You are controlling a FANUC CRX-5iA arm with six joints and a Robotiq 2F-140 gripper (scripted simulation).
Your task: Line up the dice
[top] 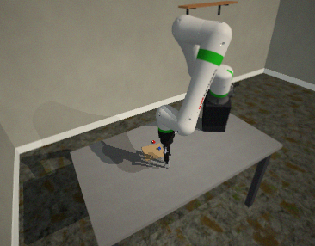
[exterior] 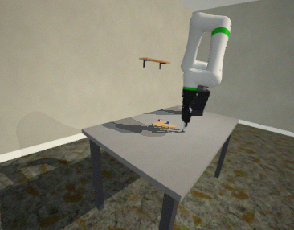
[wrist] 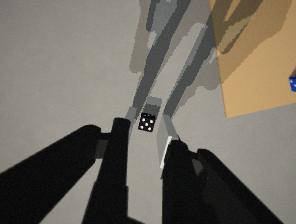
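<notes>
Right now my hand is 30 mm above the black die. Round my hand: blue die 160 mm to the right, 30 mm below, 20 mm behind; red die 250 mm to the right, 30 mm below, 10 mm behind; tan mat 160 mm to the right, 40 mm below, 30 mm ahead.
</notes>
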